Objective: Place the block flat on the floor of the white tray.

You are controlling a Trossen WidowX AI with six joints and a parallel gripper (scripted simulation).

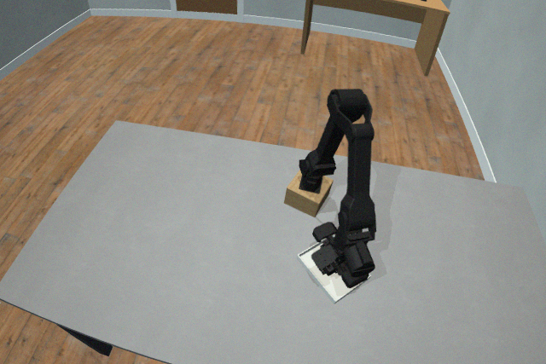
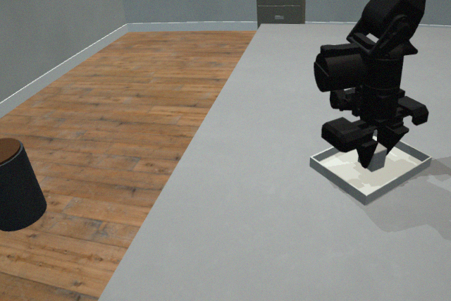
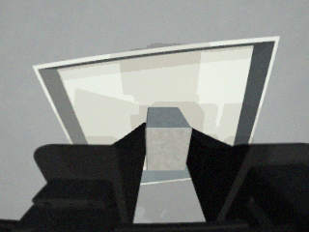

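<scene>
My gripper is now 2 cm above the grey block. The rest, counted from my hand: white tray (3 cm below).
</scene>
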